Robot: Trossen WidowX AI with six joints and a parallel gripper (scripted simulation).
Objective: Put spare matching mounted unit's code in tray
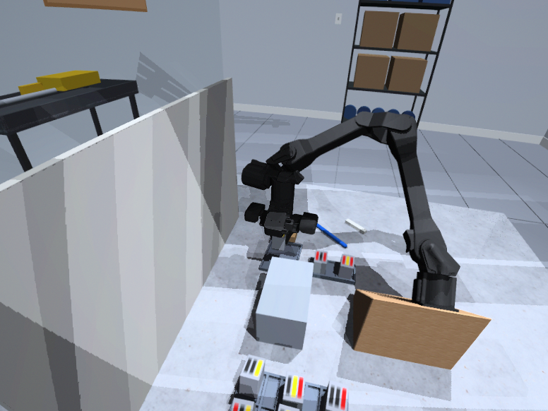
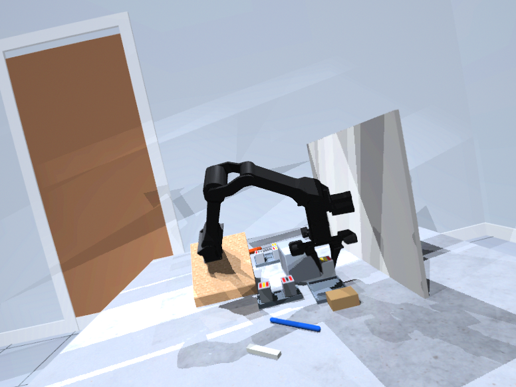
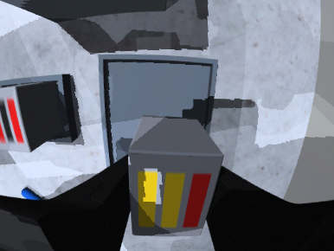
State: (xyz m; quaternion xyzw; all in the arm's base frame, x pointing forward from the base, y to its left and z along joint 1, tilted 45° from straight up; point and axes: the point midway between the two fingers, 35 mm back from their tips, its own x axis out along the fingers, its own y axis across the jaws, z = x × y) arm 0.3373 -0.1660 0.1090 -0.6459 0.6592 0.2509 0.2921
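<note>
The dark tray is 10 mm behind my gripper tip and 50 mm below it. Also, from my gripper tip: brown box: 90 mm to the right, 40 mm below; grey mounted unit: 50 mm behind, 190 mm to the left, 10 mm below; blue pen: 140 mm behind, 130 mm to the right, 50 mm below.
</note>
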